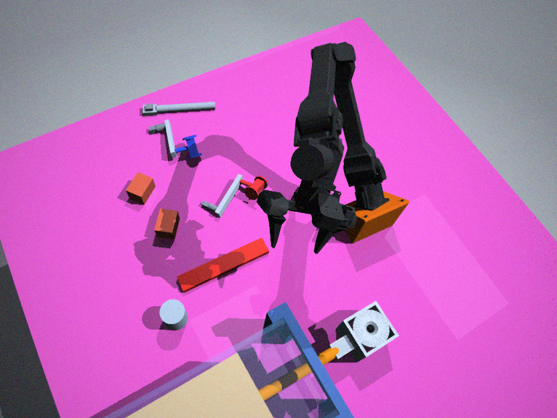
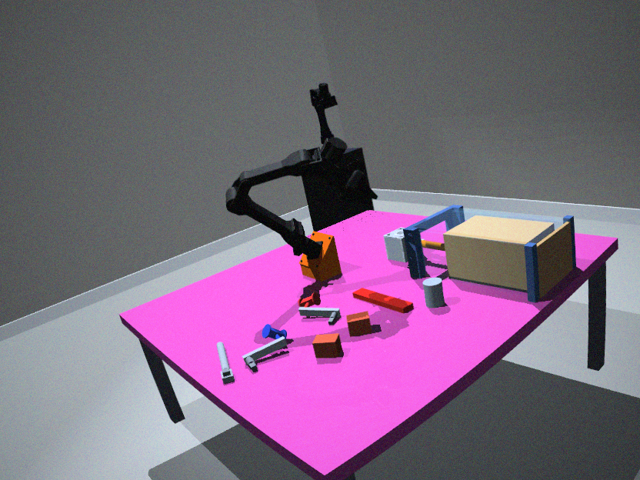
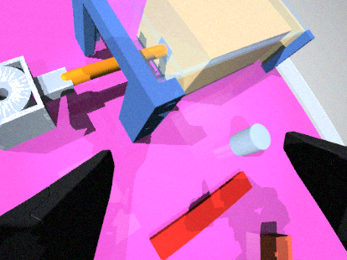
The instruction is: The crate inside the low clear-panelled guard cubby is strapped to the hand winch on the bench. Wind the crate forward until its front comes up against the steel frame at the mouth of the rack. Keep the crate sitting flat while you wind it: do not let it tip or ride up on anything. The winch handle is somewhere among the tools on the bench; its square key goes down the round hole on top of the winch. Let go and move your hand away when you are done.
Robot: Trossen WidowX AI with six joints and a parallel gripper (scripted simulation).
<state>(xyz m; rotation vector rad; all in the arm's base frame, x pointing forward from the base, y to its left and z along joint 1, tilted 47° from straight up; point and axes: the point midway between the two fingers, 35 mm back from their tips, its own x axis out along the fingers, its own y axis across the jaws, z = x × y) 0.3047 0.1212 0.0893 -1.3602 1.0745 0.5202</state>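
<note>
Now: the winch handle 40 mm behind my gripper tip, 280 mm to the right of it and 250 mm below it. The rest, counted from my gripper tip: blue steel frame (70 mm ahead, 180 mm to the left, 160 mm below); then red bar (80 mm ahead, 130 mm to the right, 260 mm below); then grey winch (110 mm behind, 190 mm to the left, 240 mm below).
</note>
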